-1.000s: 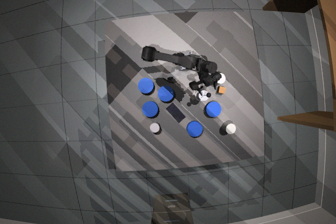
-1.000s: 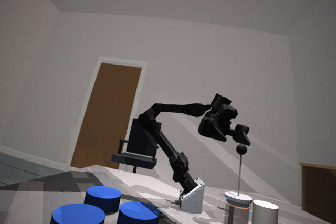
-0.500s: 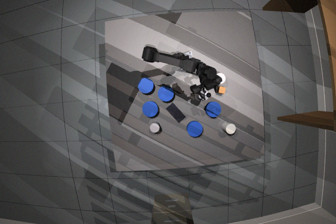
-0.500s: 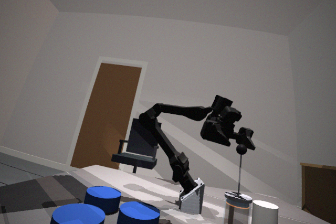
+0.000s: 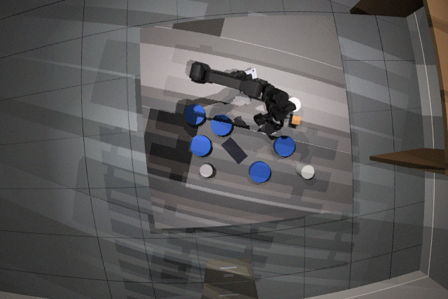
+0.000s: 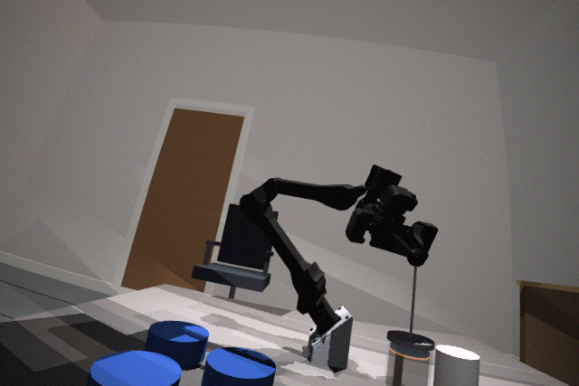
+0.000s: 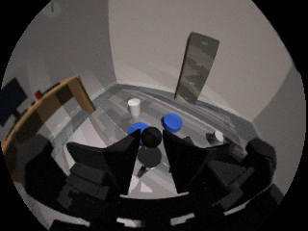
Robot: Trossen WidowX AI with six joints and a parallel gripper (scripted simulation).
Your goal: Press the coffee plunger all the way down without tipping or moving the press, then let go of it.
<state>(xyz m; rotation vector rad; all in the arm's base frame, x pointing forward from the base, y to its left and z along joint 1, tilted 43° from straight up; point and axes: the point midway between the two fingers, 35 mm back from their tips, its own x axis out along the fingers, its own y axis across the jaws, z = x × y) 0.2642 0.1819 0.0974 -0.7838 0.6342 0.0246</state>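
My gripper tip is 20 mm past the coffee press and 140 mm above it. Also, from my gripper tip: dark flat box 90 mm ahead, 210 mm to the right, 260 mm below; then orange cube 20 mm behind, 170 mm to the left, 240 mm below.
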